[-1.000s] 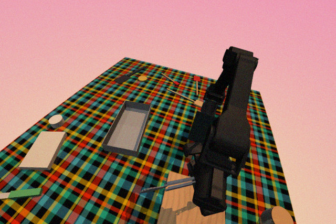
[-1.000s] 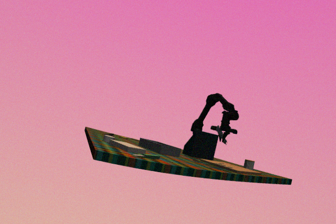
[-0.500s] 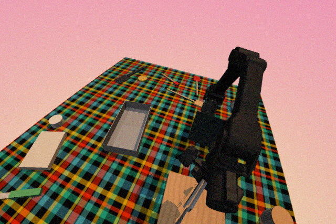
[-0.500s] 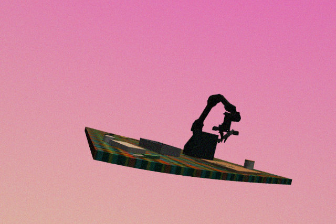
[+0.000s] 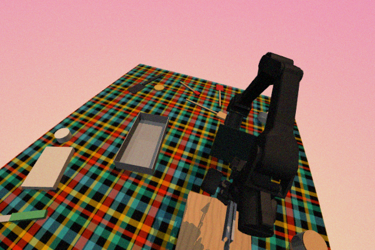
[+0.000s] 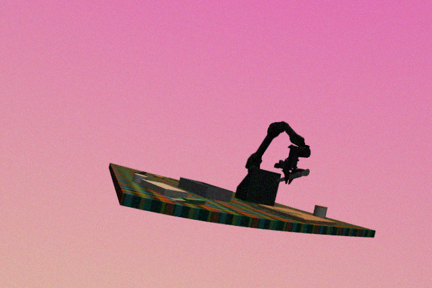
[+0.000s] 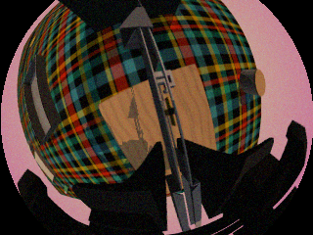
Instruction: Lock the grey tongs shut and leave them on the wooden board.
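The wooden board lies 2 cm behind my gripper tip, 11 cm to the left of it and 15 cm below it. Also, from my gripper tip: pale block (68 cm ahead, 12 cm to the left, 14 cm below); then green-handled tool (62 cm ahead, 30 cm to the left, 15 cm below); then grey roasting tin (41 cm ahead, 17 cm to the right, 13 cm below).
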